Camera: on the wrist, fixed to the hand. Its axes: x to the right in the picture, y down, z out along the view.
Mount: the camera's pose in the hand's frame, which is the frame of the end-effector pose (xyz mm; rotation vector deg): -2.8 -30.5 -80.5 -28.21 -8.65 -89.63
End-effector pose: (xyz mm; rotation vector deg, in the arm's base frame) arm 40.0 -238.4 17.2 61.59 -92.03 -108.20
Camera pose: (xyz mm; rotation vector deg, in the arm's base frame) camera 109.4 -279.3 -13.4 -88.20 -1.71 118.04
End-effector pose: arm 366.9 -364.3 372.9 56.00 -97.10 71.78
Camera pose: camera 407.9 -292.4 396.8 87.65 -41.73 -14.77
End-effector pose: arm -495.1 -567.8 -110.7 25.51 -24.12 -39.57
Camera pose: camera -471.8 -566.7 -193.6 9.92 3.53 -131.19
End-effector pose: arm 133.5 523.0 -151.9 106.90 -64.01 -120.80
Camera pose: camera 217.7 510.9 -165.1 -91.98 -48.83 94.70
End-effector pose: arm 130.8 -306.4 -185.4 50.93 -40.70 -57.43
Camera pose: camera 184.7 -288.3 -250.1 48.30 17.65 -142.83
